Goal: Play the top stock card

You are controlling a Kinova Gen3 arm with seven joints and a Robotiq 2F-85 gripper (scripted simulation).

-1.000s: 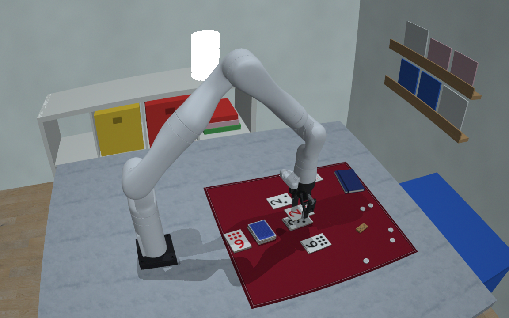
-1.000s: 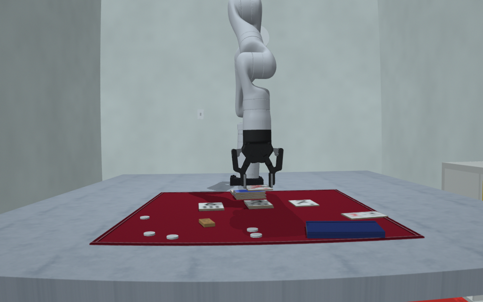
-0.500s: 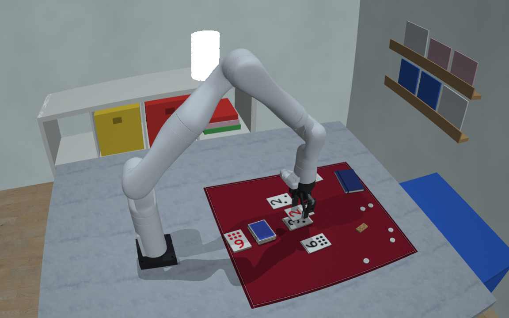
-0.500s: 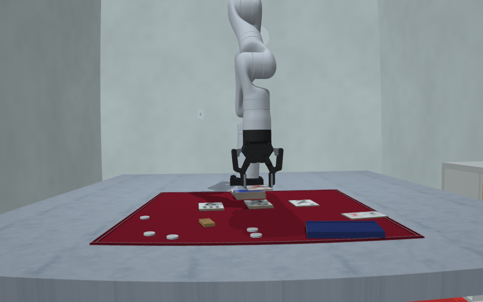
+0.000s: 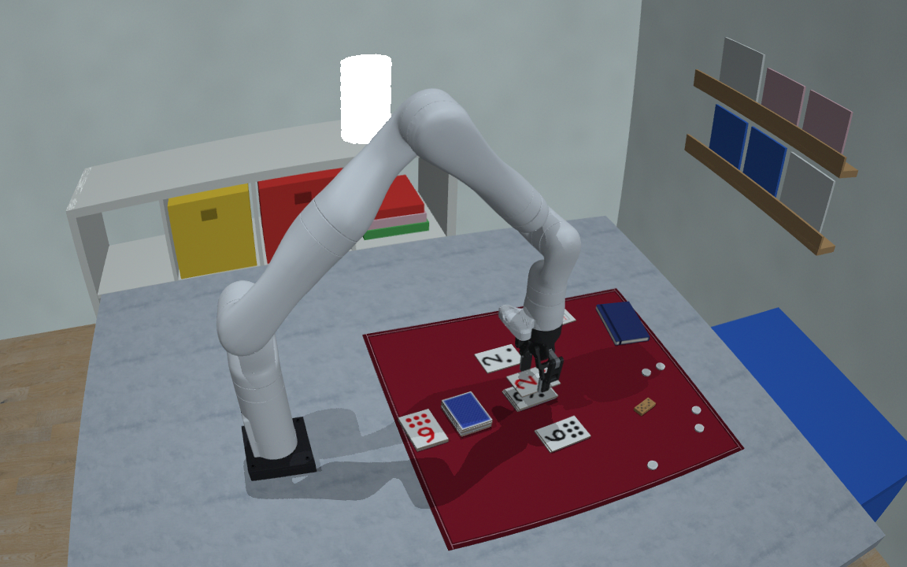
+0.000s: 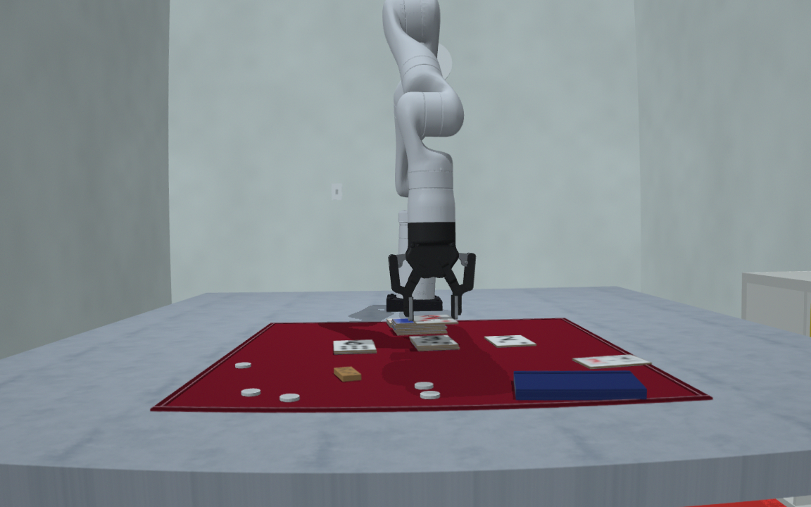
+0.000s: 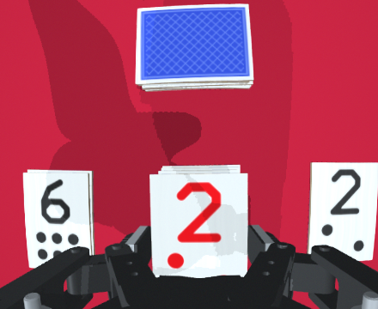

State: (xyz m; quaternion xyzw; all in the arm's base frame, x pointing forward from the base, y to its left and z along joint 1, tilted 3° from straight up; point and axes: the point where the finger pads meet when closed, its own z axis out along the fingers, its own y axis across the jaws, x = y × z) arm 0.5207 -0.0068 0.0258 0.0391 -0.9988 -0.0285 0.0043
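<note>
The red mat is 7 cm below my hand, 4 cm ahead of it and 2 cm to the right of it. Round my hand: wooden block: 21 cm ahead, 13 cm to the right, 5 cm below; blue book: 31 cm ahead, 14 cm to the left, 5 cm below; card: 23 cm to the left, 17 cm ahead, 5 cm below.
</note>
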